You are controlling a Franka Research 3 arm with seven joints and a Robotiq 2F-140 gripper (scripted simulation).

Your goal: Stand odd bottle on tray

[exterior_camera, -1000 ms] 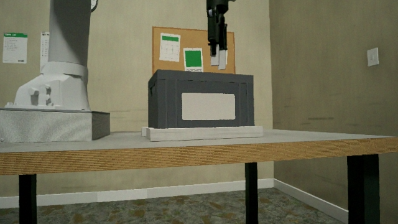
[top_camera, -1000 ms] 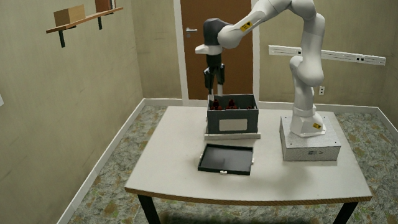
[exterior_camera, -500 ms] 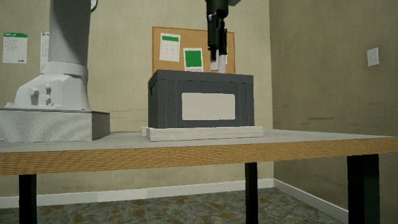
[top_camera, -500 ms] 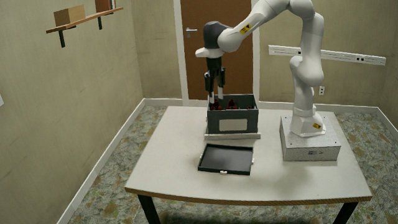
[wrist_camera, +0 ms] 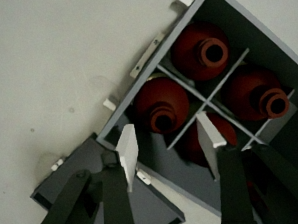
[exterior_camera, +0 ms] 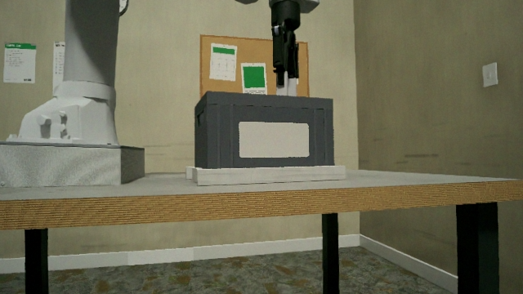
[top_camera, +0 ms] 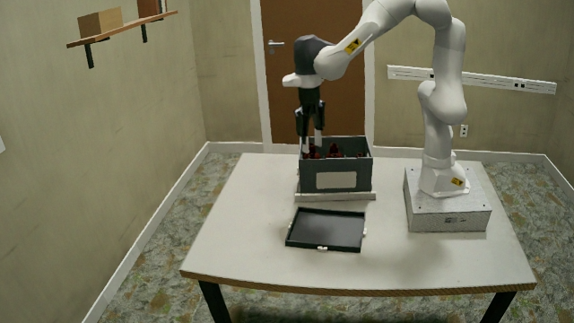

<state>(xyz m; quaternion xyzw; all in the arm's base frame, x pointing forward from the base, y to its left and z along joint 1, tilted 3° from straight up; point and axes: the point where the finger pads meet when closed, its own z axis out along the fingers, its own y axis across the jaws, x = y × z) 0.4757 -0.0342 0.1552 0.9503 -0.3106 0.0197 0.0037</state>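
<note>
Now: hand 140 mm above the dark grey crate, 80 mm past it and 50 mm to the left of it. Round my hand: dark tray: 230 mm to the left, 210 mm below, 90 mm behind.
</note>
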